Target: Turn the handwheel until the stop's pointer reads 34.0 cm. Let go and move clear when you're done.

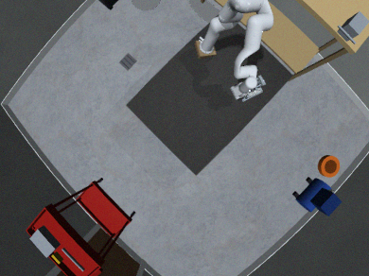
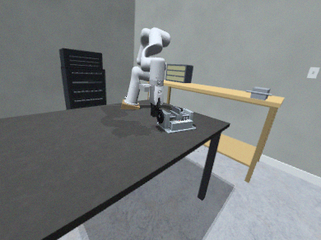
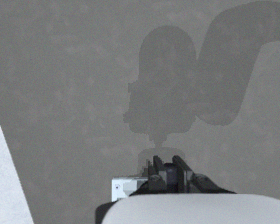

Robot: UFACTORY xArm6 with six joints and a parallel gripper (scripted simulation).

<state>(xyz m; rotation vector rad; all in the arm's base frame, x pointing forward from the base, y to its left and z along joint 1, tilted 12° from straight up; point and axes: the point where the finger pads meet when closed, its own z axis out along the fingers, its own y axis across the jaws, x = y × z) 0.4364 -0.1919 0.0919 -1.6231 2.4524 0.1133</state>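
My hand is 10 mm to the right of the upright knob. From my hand the other things lie so: handwheel (20 mm to the left, 10 mm below, 10 mm ahead); sliding stop (140 mm to the left, 60 mm ahead, 10 mm below).
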